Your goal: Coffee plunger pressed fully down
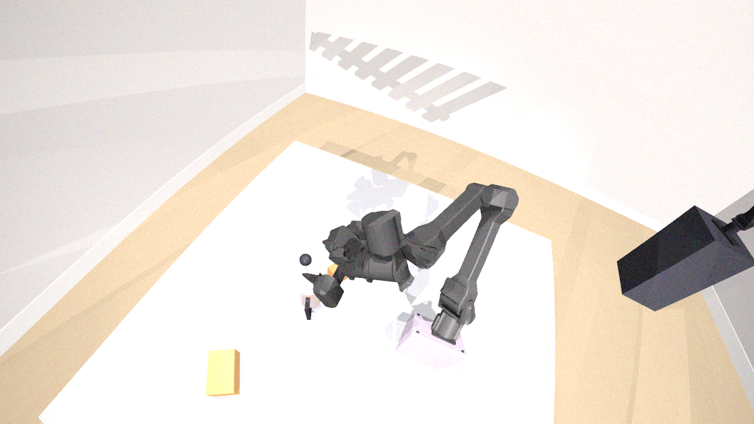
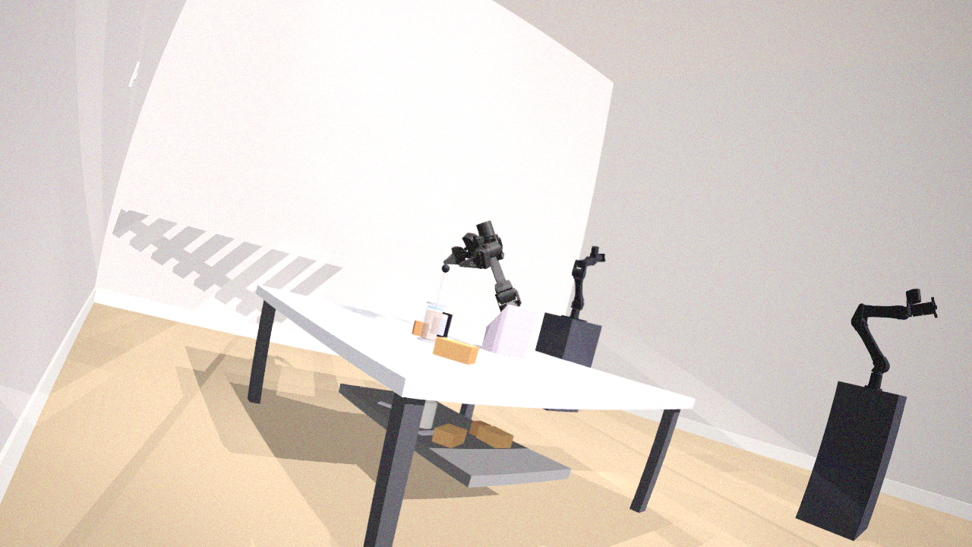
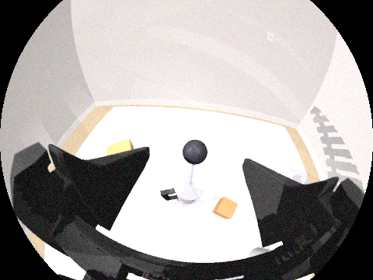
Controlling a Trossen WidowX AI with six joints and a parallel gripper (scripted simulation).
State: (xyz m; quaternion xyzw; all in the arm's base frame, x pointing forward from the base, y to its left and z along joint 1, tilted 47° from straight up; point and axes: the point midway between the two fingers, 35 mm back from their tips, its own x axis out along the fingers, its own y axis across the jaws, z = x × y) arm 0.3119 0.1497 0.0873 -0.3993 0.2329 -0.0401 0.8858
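Now: gripper tip 15 cm above the glass coffee press, 2 cm to the right of it and 1 cm short of it.
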